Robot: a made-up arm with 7 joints.
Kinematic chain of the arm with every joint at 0, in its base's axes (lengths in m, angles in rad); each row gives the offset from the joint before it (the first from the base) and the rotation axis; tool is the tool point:
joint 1: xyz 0 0 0.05 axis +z
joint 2: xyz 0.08 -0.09 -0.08 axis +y
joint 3: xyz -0.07 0.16 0 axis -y
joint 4: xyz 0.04 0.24 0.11 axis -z
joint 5: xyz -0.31 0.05 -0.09 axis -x
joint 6: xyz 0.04 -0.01 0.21 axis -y
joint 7: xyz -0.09 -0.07 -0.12 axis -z
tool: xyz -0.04 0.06 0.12
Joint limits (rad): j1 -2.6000..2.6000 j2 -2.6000..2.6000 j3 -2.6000..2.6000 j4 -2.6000..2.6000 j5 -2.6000..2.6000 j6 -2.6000..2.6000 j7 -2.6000..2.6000
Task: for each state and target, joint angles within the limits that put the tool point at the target. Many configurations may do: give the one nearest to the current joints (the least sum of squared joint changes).
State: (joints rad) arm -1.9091 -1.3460 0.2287 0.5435 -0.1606 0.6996 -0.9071
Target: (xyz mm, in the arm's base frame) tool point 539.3 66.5 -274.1
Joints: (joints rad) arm -1.8640 -1.0238 -0.0574 0.5834 -0.0960 0.7548 -0.8809
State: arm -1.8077 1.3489 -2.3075 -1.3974 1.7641 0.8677 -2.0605
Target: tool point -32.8 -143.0 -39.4
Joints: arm -1.4566 1.1184 -2.0766 -1.7902 2.2805 1.1703 -1.9345
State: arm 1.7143 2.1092 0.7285 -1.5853 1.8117 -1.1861 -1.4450
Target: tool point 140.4 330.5 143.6
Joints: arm 1.6449 2.3793 0.5204 -1.9960 1.5406 -1.0655 -1.4873
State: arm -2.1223 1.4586 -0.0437 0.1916 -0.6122 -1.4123 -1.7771
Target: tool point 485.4 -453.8 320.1
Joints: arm -1.6645 1.4961 0.0671 0.8201 0.0534 -1.0698 -1.5564
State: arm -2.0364 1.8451 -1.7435 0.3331 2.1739 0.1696 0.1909
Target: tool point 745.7 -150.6 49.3
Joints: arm -1.4496 1.7828 -1.7347 0.6489 2.0811 0.1427 0.2155
